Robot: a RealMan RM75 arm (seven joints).
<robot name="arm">
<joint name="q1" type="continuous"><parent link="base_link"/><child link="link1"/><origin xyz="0.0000 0.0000 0.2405" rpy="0.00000 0.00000 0.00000"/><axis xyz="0 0 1"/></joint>
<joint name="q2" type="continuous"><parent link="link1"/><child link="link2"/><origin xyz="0.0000 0.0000 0.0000" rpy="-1.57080 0.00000 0.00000"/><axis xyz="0 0 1"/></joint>
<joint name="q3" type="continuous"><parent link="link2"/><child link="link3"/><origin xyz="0.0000 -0.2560 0.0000" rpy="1.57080 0.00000 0.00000"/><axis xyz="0 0 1"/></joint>
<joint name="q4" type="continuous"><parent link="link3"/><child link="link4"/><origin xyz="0.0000 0.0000 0.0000" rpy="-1.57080 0.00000 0.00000"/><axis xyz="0 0 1"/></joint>
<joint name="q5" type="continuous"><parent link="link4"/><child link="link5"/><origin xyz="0.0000 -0.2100 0.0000" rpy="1.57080 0.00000 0.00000"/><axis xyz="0 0 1"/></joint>
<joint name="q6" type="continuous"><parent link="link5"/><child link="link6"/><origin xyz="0.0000 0.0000 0.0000" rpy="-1.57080 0.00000 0.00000"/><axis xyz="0 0 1"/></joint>
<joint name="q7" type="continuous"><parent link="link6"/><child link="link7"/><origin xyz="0.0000 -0.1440 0.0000" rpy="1.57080 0.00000 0.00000"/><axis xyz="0 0 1"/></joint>
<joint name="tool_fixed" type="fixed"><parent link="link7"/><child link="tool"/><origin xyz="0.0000 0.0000 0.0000" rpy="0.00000 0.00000 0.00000"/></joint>
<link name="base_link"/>
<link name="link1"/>
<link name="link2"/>
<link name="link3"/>
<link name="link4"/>
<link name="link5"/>
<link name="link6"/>
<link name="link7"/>
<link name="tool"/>
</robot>
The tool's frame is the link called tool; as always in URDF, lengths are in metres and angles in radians. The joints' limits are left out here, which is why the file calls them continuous.
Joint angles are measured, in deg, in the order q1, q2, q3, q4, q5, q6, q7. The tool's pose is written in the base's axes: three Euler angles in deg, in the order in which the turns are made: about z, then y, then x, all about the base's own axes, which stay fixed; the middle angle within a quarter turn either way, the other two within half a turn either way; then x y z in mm. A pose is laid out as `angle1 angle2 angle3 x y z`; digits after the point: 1 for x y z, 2 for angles.
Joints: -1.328, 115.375, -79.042, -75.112, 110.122, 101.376, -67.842
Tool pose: 38.56 -47.24 -172.39 195.4 205.3 45.6
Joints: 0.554, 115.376, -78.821, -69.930, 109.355, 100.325, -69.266
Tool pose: 42.38 -46.75 -170.12 206.0 213.4 37.3
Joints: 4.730, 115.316, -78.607, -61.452, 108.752, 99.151, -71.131
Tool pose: 46.78 -46.50 -168.51 217.2 227.8 23.9
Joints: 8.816, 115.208, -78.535, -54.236, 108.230, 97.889, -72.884
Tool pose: 49.57 -45.88 -167.80 223.9 240.9 11.9
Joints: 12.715, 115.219, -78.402, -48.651, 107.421, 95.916, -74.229
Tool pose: 51.27 -44.55 -167.26 226.5 254.8 0.9
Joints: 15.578, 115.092, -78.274, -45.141, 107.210, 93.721, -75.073
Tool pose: 52.50 -43.23 -166.10 227.1 267.3 -5.3
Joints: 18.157, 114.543, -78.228, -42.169, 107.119, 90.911, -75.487
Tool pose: 54.04 -41.11 -164.35 229.5 280.8 -8.8
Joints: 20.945, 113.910, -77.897, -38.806, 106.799, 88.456, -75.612
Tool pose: 55.64 -38.90 -162.97 232.3 294.1 -11.5
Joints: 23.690, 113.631, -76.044, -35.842, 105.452, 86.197, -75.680
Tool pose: 57.11 -36.72 -161.04 234.4 308.5 -12.3
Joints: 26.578, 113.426, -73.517, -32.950, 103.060, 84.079, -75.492
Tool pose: 58.23 -34.26 -159.60 236.1 322.7 -13.1
